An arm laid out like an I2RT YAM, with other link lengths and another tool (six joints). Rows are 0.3 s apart.
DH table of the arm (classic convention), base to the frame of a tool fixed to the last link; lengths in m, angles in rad. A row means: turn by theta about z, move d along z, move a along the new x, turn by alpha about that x. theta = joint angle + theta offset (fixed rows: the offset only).
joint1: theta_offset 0, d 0.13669, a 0.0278, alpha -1.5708
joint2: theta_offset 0, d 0, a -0.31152, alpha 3.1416
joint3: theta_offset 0.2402, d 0, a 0.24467, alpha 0
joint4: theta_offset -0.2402, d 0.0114, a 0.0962, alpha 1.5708
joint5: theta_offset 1.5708, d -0.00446, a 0, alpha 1.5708
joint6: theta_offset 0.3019, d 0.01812, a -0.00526, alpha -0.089
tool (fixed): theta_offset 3.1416, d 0.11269, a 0, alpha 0
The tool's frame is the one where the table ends.
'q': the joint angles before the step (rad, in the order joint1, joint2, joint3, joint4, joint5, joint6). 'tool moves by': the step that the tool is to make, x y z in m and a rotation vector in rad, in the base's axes. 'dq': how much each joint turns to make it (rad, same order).
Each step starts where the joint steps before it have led.
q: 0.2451, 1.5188, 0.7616, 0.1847, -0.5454, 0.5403
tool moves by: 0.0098, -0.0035, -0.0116, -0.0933, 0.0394, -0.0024
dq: -0.0009, 0.0440, 0.0773, -0.1314, 0.0484, -0.0749
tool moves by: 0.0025, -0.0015, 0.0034, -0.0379, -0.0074, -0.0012
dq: 0.0026, -0.0025, 0.0321, -0.0512, 0.0271, -0.0312
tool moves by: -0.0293, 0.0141, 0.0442, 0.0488, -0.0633, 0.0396
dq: 0.0517, -0.1455, -0.0034, -0.0520, -0.0082, 0.0351
